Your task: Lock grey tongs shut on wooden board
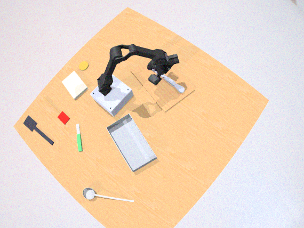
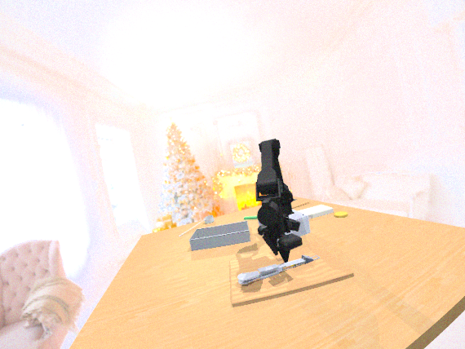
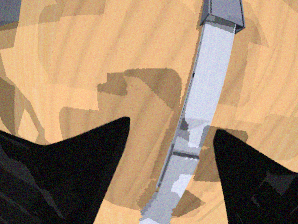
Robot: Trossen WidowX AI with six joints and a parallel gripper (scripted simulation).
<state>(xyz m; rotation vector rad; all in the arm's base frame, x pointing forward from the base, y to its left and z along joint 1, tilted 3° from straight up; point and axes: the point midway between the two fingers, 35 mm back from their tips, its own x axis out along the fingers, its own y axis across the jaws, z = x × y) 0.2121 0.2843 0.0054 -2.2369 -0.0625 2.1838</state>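
Right now the wooden board is 40 mm below my gripper tip. Round my gripper tip: yellow slider: 30 mm behind, 20 mm below, 10 mm to the left; yellow disc: 520 mm behind, 230 mm to the right, 40 mm below; roasting tin: 430 mm to the right, 110 mm ahead, 20 mm below.
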